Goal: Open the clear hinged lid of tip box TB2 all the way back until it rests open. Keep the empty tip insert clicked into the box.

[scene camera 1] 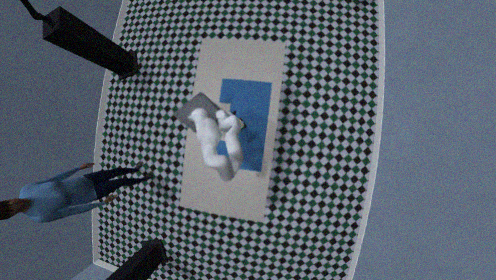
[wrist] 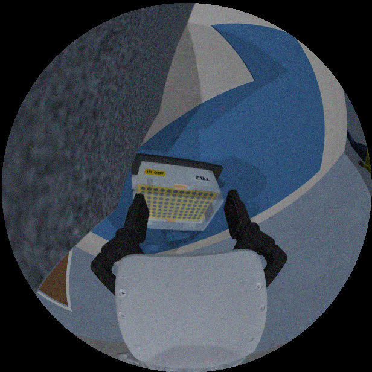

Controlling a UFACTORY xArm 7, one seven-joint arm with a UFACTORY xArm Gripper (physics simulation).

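Seen in the pictures: arm's base, link origin: (scene camera 1: 199, 115).
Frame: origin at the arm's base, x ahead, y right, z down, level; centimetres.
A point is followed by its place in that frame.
Note:
Tip box TB2 (wrist: 172, 175) stands left of centre in the wrist view, its pale front face showing a TB2 mark and a yellow label. Its yellow insert (wrist: 175, 204), with rows of grey holes, sits in the box. Clear, pale material (wrist: 215, 209) shows along the box's right and lower edges; I cannot tell the lid's exact angle. My gripper (wrist: 185, 200) (scene camera 1: 239, 120) @[x 22.0, y 7.2, z 16.7 cm] is open and empty, with one black finger over the box's left side and the other just beyond its right side. In the scene view the arm hides most of the box.
A black tray edge (wrist: 180, 160) runs behind the box, over a blue mat (scene camera 1: 250, 95) @[x 44.0, y -13.4, z 26.4 cm] (wrist: 260, 120) on the beige table (scene camera 1: 240, 55) @[x 44.7, y -57.7, z 26.7 cm]. A dark speckled surface (wrist: 75, 125) fills the wrist view's left. A person (scene camera 1: 57, 195) and dark columns (scene camera 1: 85, 42) (scene camera 1: 145, 257) stand left of the table.

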